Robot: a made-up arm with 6 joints. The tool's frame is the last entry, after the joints.
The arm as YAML. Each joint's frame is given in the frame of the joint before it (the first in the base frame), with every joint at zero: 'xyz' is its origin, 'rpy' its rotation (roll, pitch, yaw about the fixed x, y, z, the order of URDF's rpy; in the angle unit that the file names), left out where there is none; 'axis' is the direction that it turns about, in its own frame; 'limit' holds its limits. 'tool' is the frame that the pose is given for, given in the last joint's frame.
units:
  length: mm
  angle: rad
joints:
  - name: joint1
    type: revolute
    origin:
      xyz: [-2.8, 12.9, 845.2]
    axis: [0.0, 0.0, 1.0]
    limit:
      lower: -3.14
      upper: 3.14
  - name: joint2
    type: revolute
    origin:
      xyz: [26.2, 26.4, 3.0]
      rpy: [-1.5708, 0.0, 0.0]
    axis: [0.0, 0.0, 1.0]
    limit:
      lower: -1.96
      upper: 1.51
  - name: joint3
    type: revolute
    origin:
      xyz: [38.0, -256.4, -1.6]
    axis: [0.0, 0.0, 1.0]
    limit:
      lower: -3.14
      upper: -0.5
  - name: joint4
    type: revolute
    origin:
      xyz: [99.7, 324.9, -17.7]
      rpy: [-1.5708, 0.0, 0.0]
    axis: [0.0, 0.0, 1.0]
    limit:
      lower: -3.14
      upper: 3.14
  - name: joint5
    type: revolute
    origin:
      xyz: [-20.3, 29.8, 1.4]
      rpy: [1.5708, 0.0, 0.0]
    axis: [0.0, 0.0, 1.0]
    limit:
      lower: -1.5
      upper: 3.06
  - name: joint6
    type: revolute
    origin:
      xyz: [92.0, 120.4, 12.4]
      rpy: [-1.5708, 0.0, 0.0]
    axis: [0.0, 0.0, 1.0]
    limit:
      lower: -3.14
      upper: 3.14
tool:
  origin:
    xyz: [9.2, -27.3, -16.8]
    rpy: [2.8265, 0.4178, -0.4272]
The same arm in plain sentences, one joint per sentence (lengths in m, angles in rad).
The arm has six revolute joints in a row. What follows holds with every joint at zero, and every direction is one of the base frame's. Joint 1 lies 0.0028 m along -x and 0.0129 m along +y and 0.8452 m along +z from the base frame's origin and turns about +z, from -3.14 to 3.14 rad. Joint 2 lies 0.0262 m along +x and 0.0264 m along +y and 0.003 m along +z from joint 1 and turns about +y, from -1.96 to 1.51 rad. Joint 3 lies 0.038 m along +x and 0.0016 m along -y and 0.2564 m along +z from joint 2 and turns about +y, from -3.14 to -0.5 rad. Joint 4 lies 0.0997 m along +x and 0.0177 m along -y and 0.3249 m along -z from joint 3 and turns about -z, from -3.14 to 3.14 rad. Joint 5 lies 0.0203 m along -x and 0.0298 m along -y and 0.0014 m along -z from joint 4 and turns about +y, from -1.5 to 3.06 rad. Joint 6 lies 0.092 m along +x and 0.0124 m along +y and 0.1204 m along -z from joint 5 and turns about -z, from -3.14 to 3.14 rad. The tool frame, which is the frame that the pose is given for, lies 0.0092 m along +x and 0.0273 m along +y and 0.0168 m along +z from joint 6; its axes are the base frame's turned by roll -0.3151, pitch -0.4178 and yaw 0.4272 rad (as in URDF: about the fixed x, then y, then z).
